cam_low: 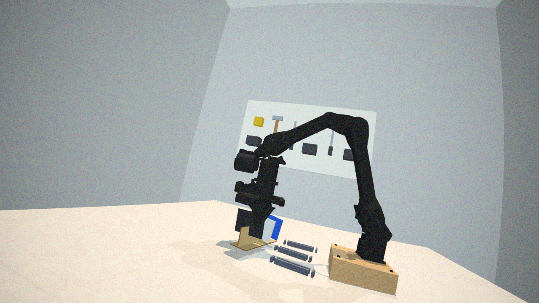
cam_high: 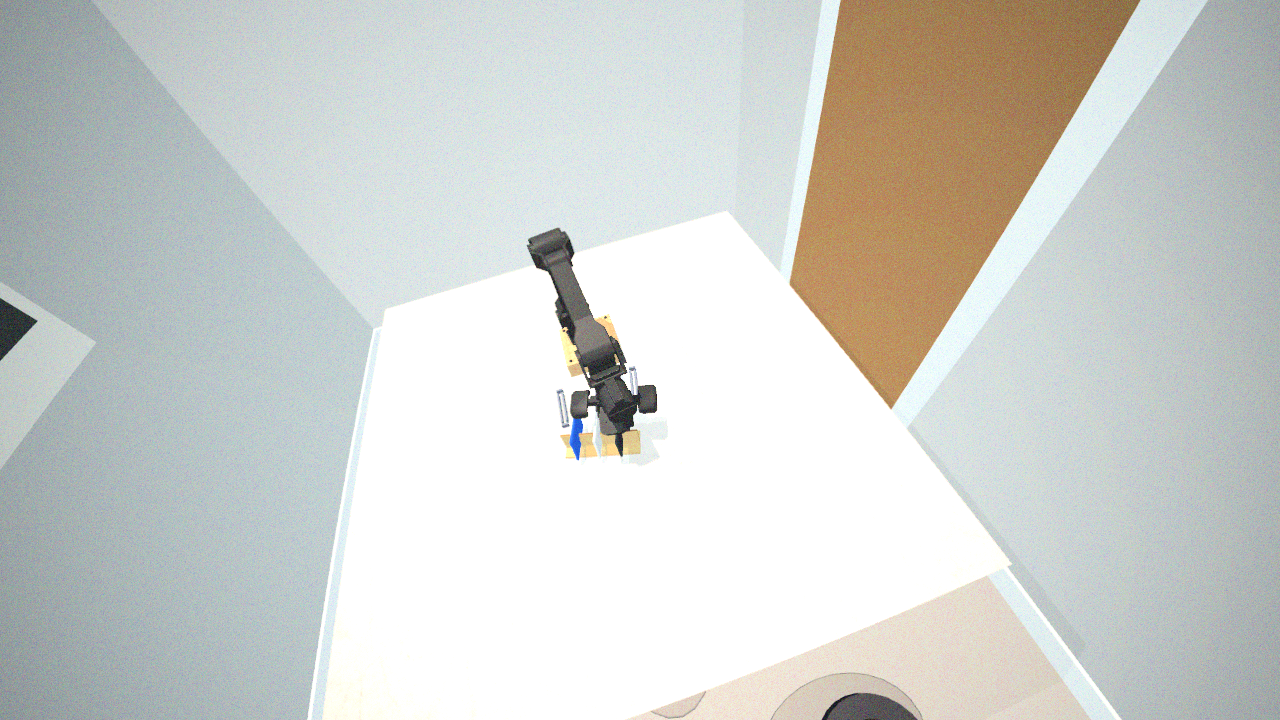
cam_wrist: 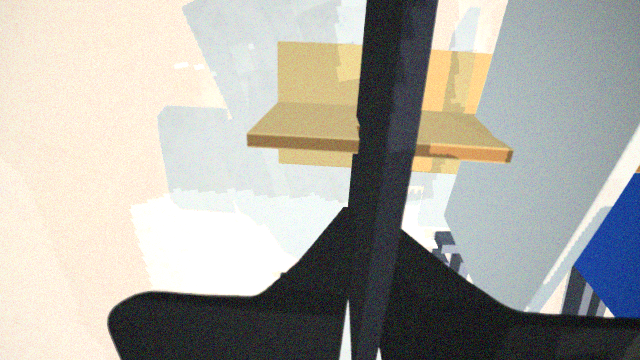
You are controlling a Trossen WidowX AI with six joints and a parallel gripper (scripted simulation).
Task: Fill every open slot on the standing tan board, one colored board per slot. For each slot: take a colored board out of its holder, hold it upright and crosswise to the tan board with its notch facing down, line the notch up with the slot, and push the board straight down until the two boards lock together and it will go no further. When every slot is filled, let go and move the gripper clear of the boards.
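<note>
My gripper tip is now 6 cm to the left of the tan board and 3 cm above it. From my gripper tip the other things lie so: blue board (10 cm to the right, 2 cm behind, 1 cm below); then black board (3 cm ahead, 1 cm to the right).
</note>
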